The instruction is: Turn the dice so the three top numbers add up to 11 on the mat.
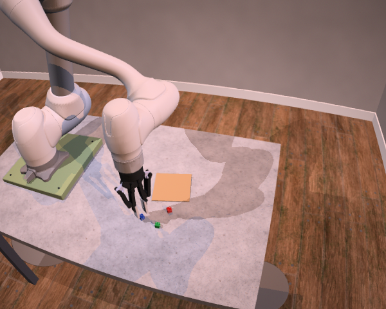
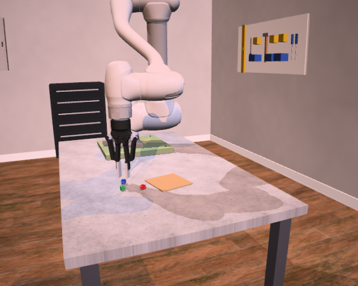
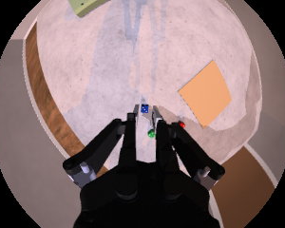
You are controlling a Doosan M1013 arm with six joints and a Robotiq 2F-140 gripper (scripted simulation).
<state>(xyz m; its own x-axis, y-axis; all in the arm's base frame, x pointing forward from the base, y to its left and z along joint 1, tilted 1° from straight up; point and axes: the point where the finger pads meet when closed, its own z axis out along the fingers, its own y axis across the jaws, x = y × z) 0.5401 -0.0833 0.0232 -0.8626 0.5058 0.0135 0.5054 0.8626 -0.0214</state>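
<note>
My hand is 50 mm above the blue die. The rest, counted from my hand: red die 80 mm ahead, 60 mm to the left, 50 mm below; orange mat 40 mm ahead, 170 mm to the left, 60 mm below; green die 70 mm ahead, 10 mm to the right, 50 mm below.
</note>
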